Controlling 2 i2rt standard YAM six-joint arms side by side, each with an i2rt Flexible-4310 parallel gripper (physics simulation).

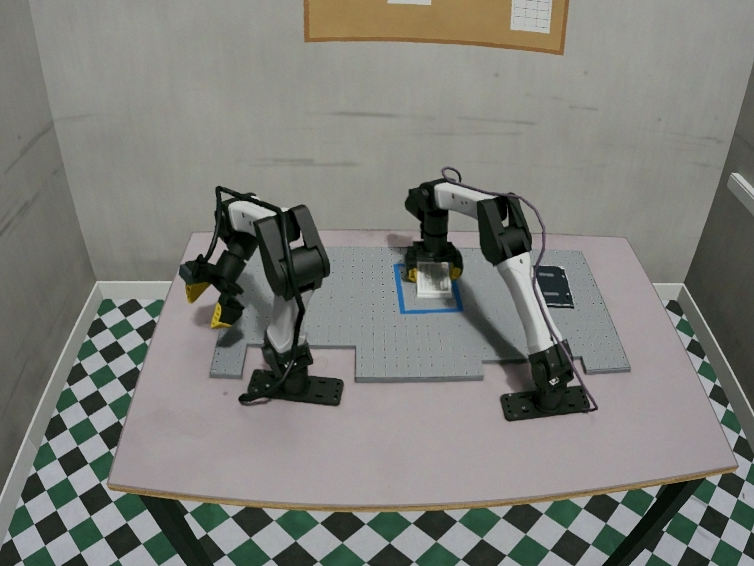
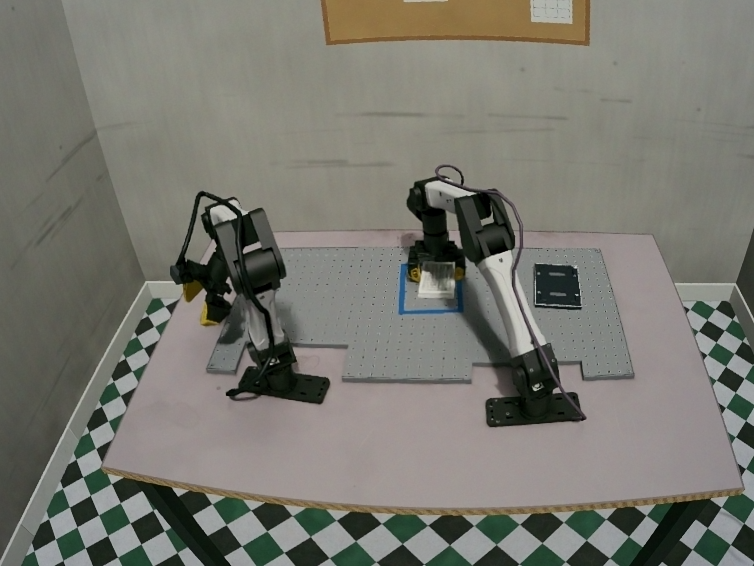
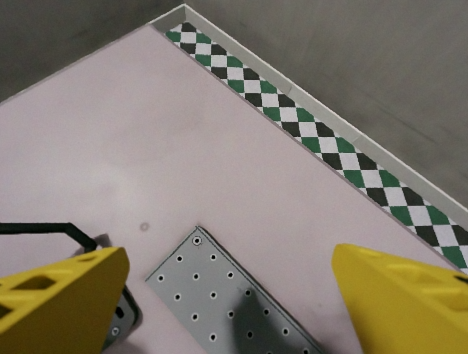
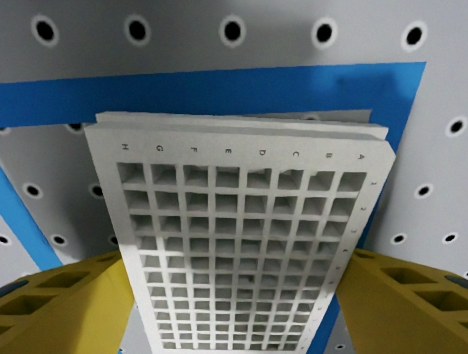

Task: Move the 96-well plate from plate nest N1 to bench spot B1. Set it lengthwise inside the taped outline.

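Places are measured from the left arm's base along level axes (x ahead, y left, z up), in millimetres.
Pixels of known places: left gripper, fingertip midpoint: (image 1: 201, 315) (image 2: 194, 313) (image 3: 231, 254); right gripper, fingertip midpoint: (image 1: 433, 280) (image 2: 437, 280) (image 4: 234, 256); left arm's base at its link origin: (image 1: 295, 388) (image 2: 283, 386); right arm's base at its link origin: (image 1: 545, 404) (image 2: 534, 411).
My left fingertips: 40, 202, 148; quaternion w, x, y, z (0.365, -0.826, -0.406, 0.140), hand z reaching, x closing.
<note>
Ahead of a thing's pixels: the offset from my left fingertips to its middle, as dx, dy, dz. Level surfaces: height alone.
The white 96-well plate {+345, -474, -128} (image 1: 433, 286) (image 2: 437, 289) (image 4: 240, 215) is between the yellow fingers of my right gripper (image 1: 433, 274) (image 2: 437, 274) (image 4: 234, 256), which is shut on its long sides. It is low over the blue taped outline (image 1: 429, 311) (image 2: 429, 312) (image 4: 250, 90), nearer its back and right sides, with its lettered edge close to one tape strip and slightly askew to it. I cannot tell whether it touches the board. A black plate nest {+359, -781, -127} (image 1: 555, 286) (image 2: 557, 286) at the right is empty. My left gripper (image 1: 208, 309) (image 2: 199, 306) (image 3: 231, 254) is open and empty at the far left.
The grey perforated board {dz -135} (image 1: 420, 359) (image 2: 408, 362) (image 3: 196, 287) lies on the pinkish table {dz -148} (image 1: 395, 450) (image 2: 389, 450) (image 3: 150, 150). The right arm reaches over the board between the outline and the nest. A wall stands behind the table.
</note>
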